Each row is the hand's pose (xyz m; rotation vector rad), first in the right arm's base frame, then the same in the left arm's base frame.
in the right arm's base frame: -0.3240 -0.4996 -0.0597 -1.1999 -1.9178 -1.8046
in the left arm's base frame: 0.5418 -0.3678 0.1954 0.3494 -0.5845 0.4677
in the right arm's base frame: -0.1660 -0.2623 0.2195 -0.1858 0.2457 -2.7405
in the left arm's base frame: 0.4333 -0.1668 0.5226 -1.3115 0.2818 0.2443
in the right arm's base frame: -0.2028 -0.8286 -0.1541 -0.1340 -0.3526 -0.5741
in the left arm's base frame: 0.4250 -0.3047 -0.1426 0.1217 1.1901 1.9430
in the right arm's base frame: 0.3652 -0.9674 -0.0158 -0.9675 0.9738 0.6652
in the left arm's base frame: -0.0884 0.0004 -0.2085 0.4622 -0.1483 -2.2747
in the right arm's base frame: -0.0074 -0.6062 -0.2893 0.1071 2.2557 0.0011
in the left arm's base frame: 0.1904 -0.4636 0.0175 1.7382 -0.8676 -0.9662
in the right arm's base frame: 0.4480 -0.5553 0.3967 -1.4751 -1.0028 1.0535
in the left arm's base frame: -0.1060 0.2404 0.3290 -1.7425 0.8896 -2.3583
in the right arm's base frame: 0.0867 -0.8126 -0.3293 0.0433 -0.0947 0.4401
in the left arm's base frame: 0.1038 -0.4026 -0.1870 -0.7008 -1.6243 -2.4299
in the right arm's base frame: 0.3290 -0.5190 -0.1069 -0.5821 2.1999 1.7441
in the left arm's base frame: -0.1029 -0.2543 0.1730 0.6206 0.1356 -0.6923
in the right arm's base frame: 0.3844 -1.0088 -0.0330 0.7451 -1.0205 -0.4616
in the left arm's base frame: -0.1081 0.0045 -0.2529 0.8722 1.6857 0.9715
